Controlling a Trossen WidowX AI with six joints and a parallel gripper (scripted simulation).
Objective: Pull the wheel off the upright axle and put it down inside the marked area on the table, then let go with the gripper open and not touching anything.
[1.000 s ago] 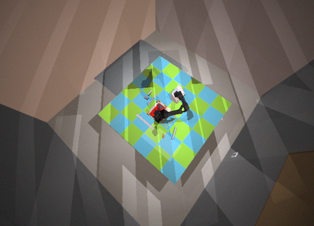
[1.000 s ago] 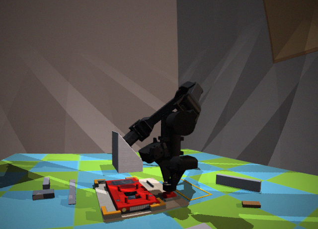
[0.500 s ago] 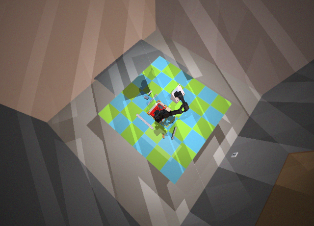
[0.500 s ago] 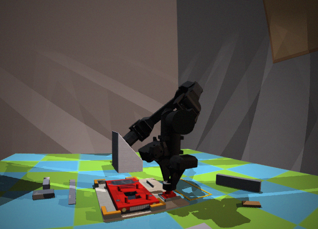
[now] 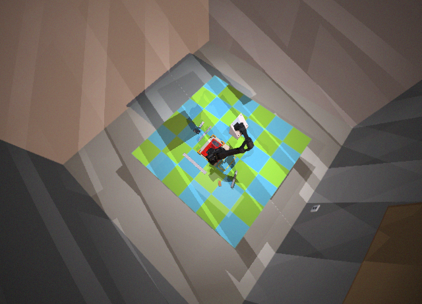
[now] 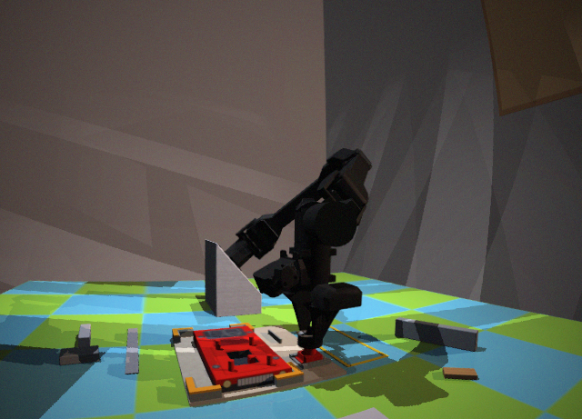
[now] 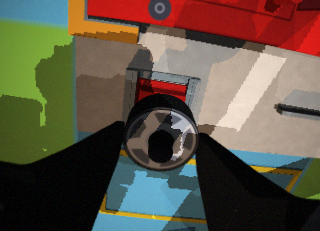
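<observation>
My gripper tip is now 1 cm above the upright axle. From my gripper tip the other things lie so: brown block 18 cm to the left, 15 cm ahead, 4 cm below; wheel right at my gripper tip.
</observation>
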